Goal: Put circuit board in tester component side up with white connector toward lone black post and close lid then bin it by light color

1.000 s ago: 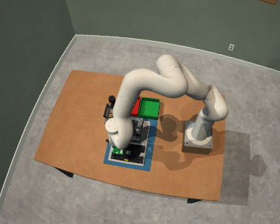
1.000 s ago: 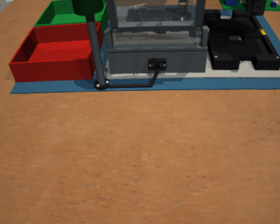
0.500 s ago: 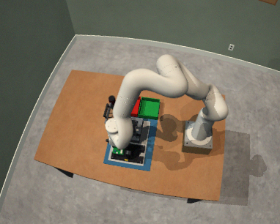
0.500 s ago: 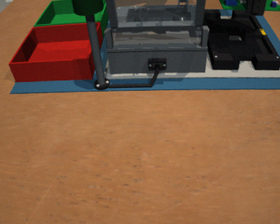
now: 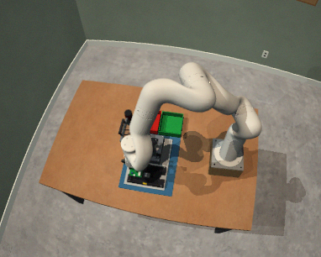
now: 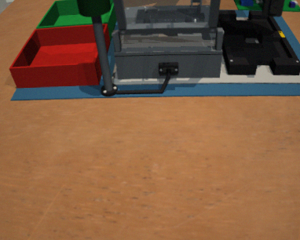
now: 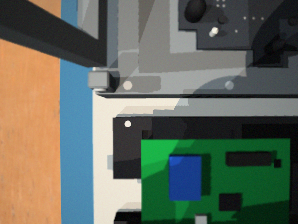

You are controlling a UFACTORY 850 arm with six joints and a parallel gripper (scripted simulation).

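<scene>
The lid lies 17 cm to the right of my hand, 7 cm ahead of it and 6 cm above it. Round my hand: green bin (36 cm to the right, 17 cm behind, 11 cm below); green circuit board (right at my hand); red bin (37 cm to the right, 11 cm below, 2 cm behind).
</scene>
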